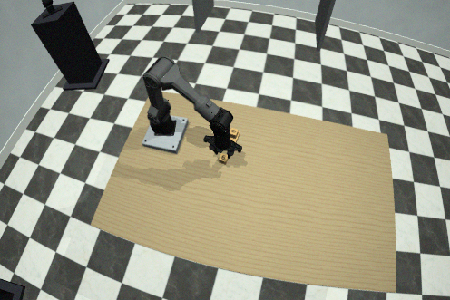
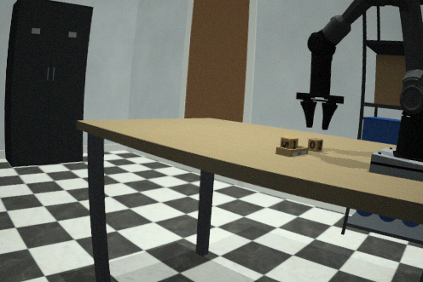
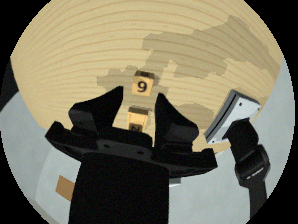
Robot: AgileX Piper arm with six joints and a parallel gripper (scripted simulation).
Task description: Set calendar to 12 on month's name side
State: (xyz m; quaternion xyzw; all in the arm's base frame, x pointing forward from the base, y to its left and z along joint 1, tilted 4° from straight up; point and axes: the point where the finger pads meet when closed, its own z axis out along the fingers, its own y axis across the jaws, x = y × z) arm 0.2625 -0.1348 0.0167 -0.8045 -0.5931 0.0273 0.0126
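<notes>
My hand is 3 cm short of the wooden tray, 11 cm to the right of it and 6 cm above it.
</notes>
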